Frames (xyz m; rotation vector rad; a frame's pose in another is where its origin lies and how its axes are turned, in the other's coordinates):
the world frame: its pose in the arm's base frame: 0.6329 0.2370 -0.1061 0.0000 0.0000 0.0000
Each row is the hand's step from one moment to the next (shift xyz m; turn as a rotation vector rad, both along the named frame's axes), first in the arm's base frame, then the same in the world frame.
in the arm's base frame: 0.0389 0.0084 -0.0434 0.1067 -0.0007 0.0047
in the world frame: 0.0389 0.0084 -0.0434 0.1067 -0.0007 0.0047
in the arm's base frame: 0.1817 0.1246 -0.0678 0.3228 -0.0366 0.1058
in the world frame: 0.1817 0.1246 -0.0678 0.3228 -0.0366 0.1058
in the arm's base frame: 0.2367 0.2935 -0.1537 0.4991 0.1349 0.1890
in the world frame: 0.2367 0.2935 -0.1537 0.4991 0.1349 0.1890
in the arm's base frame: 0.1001 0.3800 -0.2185 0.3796 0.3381 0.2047
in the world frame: 0.1001 0.3800 -0.2185 0.3796 0.3381 0.2047
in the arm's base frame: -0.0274 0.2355 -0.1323 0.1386 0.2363 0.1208
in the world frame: -0.0274 0.2355 -0.1323 0.1386 0.2363 0.1208
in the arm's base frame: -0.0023 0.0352 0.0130 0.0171 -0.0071 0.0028
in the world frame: -0.0023 0.0352 0.0130 0.0171 -0.0071 0.0028
